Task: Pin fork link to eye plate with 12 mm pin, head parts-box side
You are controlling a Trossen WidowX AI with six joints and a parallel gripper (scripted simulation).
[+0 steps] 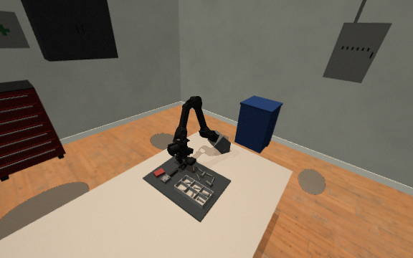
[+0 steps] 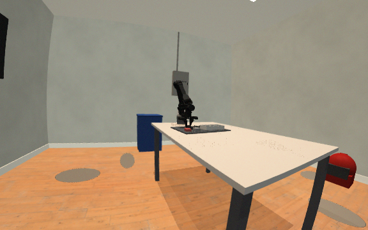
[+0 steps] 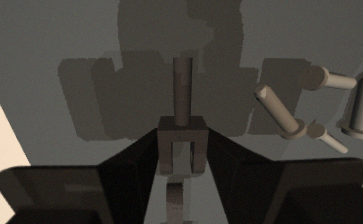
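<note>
The fork link is 3 cm below my hand. Also, from my hand: eye plate: 8 cm ahead, 3 cm below, 1 cm to the right; then dark mat: 9 cm to the left, 7 cm ahead, 5 cm below; then grey block: 16 cm ahead, 2 cm below, 1 cm to the right.
</note>
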